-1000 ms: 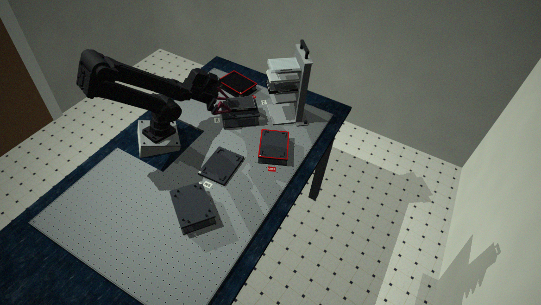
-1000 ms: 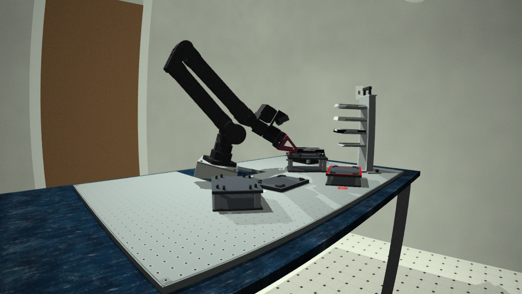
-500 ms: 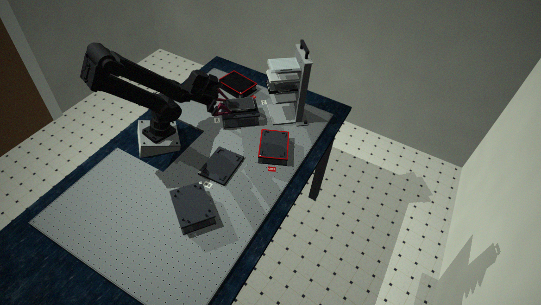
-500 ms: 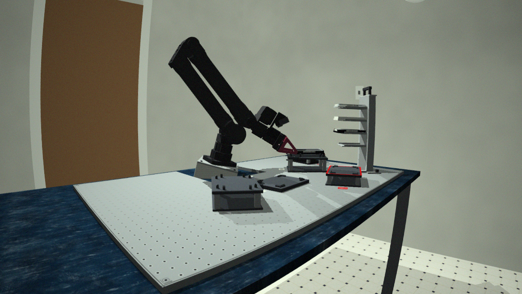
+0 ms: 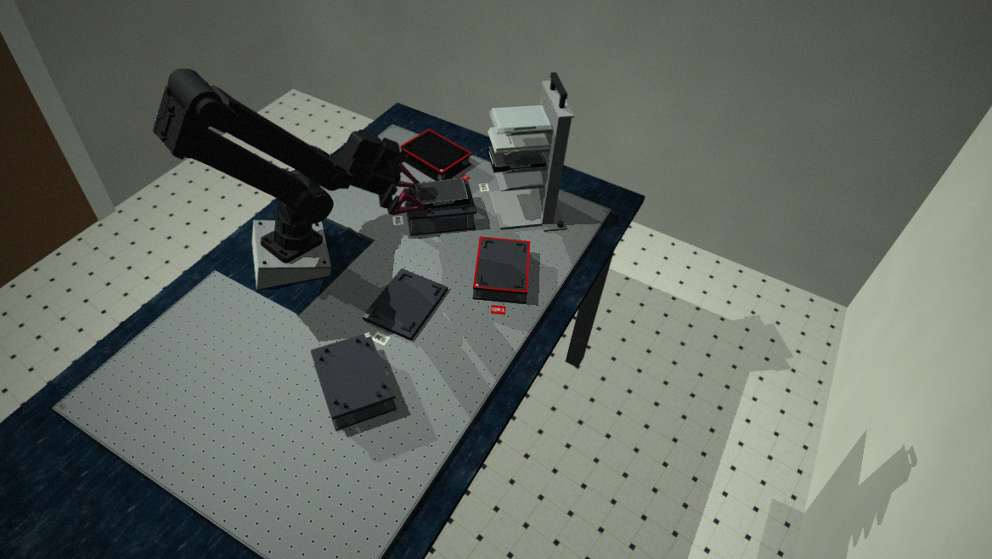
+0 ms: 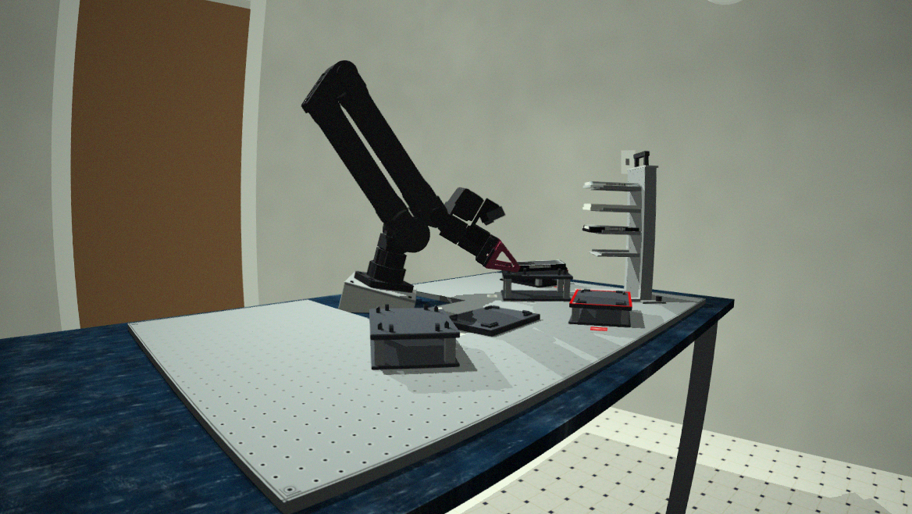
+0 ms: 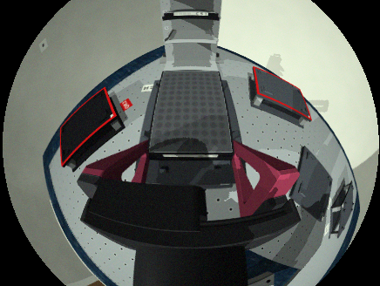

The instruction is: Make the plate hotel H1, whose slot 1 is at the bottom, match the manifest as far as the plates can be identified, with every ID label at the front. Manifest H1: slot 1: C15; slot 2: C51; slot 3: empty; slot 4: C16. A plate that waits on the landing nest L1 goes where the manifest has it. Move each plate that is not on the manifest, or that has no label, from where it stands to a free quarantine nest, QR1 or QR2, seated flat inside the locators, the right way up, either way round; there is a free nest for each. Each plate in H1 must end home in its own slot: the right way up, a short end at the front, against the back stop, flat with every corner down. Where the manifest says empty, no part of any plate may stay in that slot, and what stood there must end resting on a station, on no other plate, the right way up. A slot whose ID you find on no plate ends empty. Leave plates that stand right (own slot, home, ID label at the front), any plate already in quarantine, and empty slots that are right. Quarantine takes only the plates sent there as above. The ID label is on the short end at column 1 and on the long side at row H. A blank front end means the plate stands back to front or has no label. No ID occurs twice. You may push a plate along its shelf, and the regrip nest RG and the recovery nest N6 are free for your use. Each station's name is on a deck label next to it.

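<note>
The raised regrip nest RG is 40 mm ahead of my hand, 40 mm to the left of it and 20 mm below it. Also, from my hand: quarantine nest QR1 (270 mm ahead, 30 mm to the right, 40 mm below); plate hotel H1 (210 mm ahead, 230 mm to the left, 90 mm above); quarantine nest QR2 (120 mm behind, 210 mm to the left, 40 mm below).
</note>
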